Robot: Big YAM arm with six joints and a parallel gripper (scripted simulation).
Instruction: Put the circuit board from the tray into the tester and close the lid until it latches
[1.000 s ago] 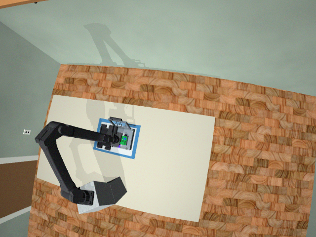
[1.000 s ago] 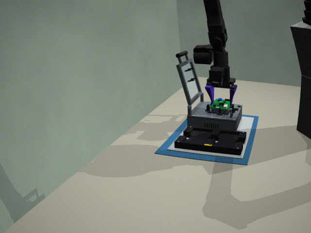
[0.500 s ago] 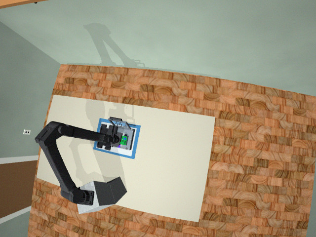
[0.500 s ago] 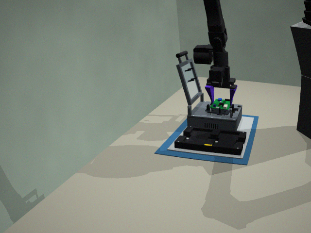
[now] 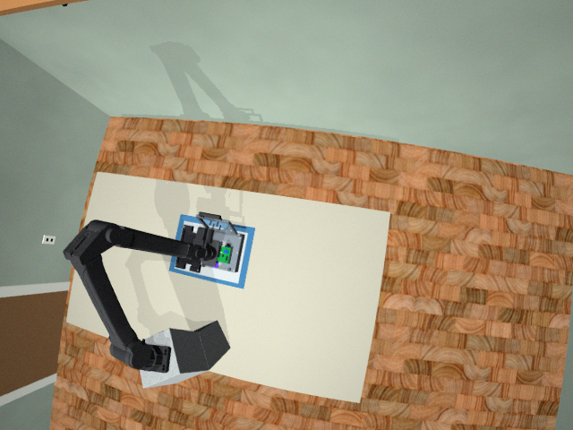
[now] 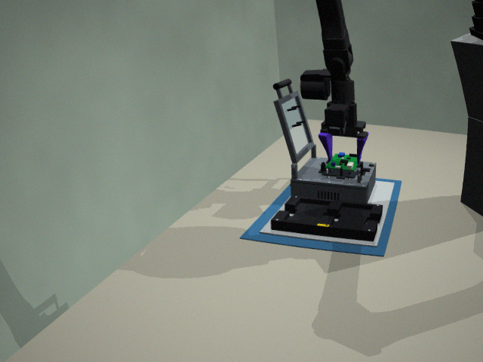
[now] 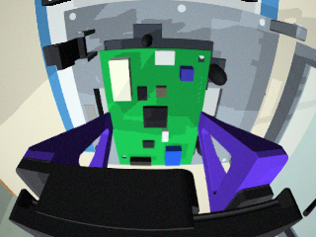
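My hand is right at the green circuit board. From my hand the other things lie so: tester: 4 cm ahead, 3 cm to the left, 2 cm above; then tester lid: 12 cm ahead, 9 cm above, 2 cm to the right; then tester plate: 2 cm below, 1 cm ahead.
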